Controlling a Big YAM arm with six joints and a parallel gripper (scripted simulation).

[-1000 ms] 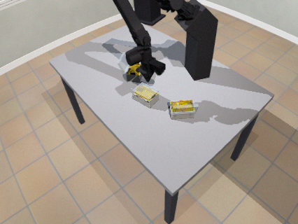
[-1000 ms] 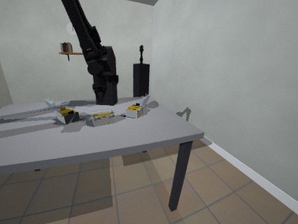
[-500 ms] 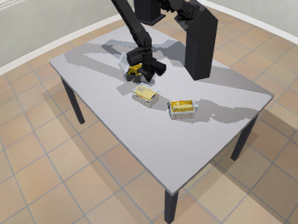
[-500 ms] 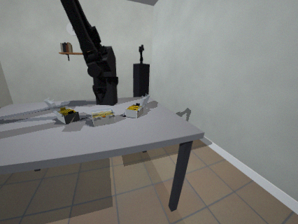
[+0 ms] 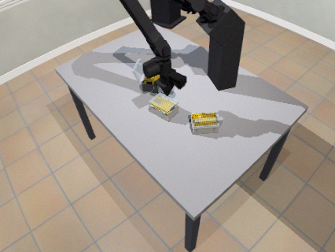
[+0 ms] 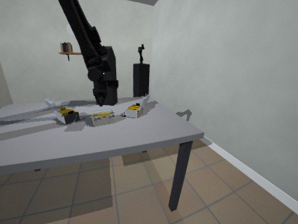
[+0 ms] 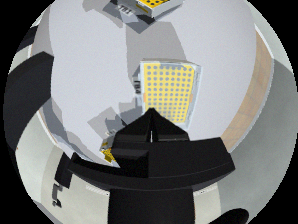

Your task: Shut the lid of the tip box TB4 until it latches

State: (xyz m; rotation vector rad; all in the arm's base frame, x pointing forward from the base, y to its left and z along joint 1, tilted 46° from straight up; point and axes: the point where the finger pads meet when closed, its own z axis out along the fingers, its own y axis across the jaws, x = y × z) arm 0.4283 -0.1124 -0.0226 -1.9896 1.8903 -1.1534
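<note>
The lid lies 30 mm ahead of my hand and 40 mm below it.
</note>
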